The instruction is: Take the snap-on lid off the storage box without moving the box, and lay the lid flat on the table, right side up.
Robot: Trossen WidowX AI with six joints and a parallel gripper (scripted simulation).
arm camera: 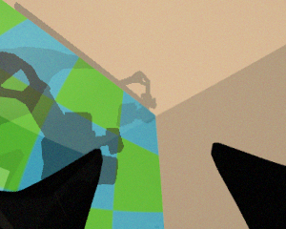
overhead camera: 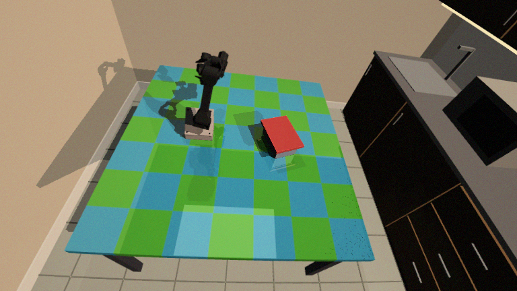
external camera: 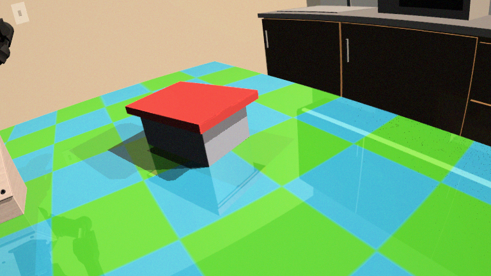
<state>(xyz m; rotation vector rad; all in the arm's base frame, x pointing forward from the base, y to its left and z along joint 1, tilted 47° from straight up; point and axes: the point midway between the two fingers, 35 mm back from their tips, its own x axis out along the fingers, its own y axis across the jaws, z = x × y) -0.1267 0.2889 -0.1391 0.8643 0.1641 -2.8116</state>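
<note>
The red lid is 580 mm ahead of my gripper tip, 280 mm to the right of it and 120 mm below it. Also, from my gripper tip: grey storage box (580 mm ahead, 280 mm to the right, 170 mm below).
</note>
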